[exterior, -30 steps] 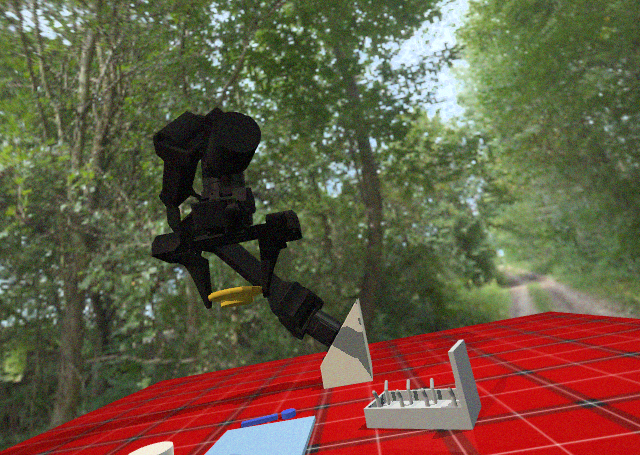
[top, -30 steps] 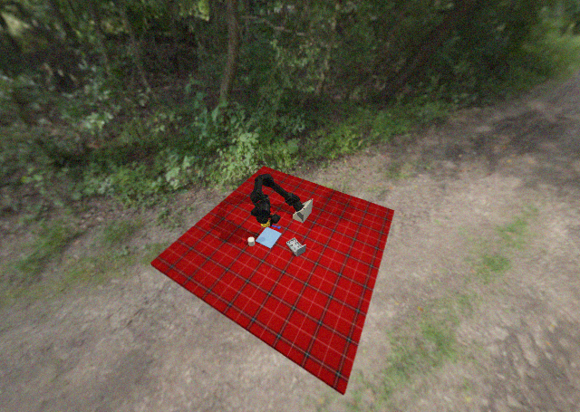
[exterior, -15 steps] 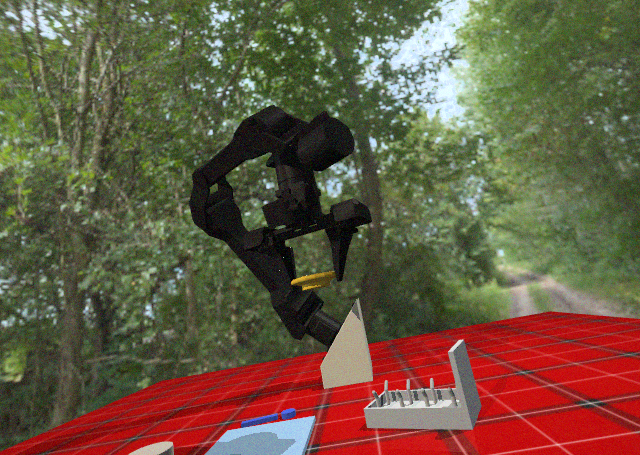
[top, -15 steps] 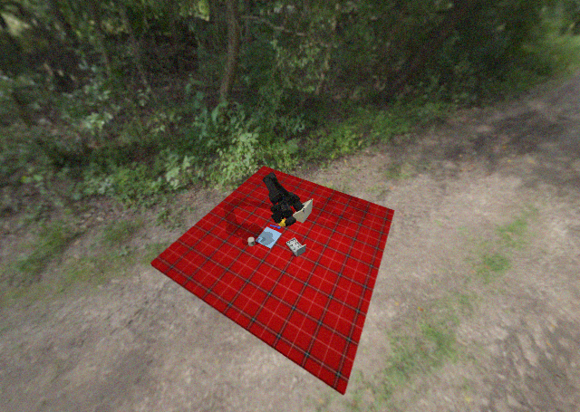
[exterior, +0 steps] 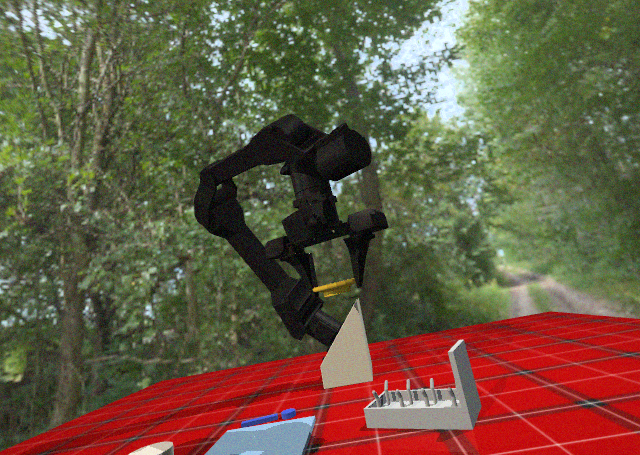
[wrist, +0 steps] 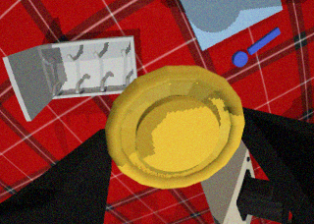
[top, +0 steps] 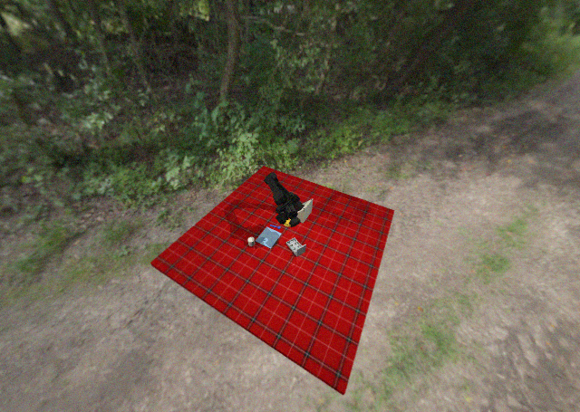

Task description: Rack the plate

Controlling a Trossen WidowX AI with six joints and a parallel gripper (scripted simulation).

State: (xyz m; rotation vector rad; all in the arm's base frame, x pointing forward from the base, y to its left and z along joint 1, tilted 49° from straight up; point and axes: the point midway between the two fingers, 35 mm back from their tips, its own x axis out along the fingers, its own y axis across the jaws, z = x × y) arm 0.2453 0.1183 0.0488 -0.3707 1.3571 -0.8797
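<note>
Right now my gripper tip is 30 mm short of the dish rack, 80 mm to the right of it and 140 mm above it. Round my gripper tip: yellow plate 10 mm above; pale blue mat 60 mm ahead, 130 mm to the right, 170 mm below; blue utensil 50 mm behind, 140 mm to the right, 160 mm below.
</note>
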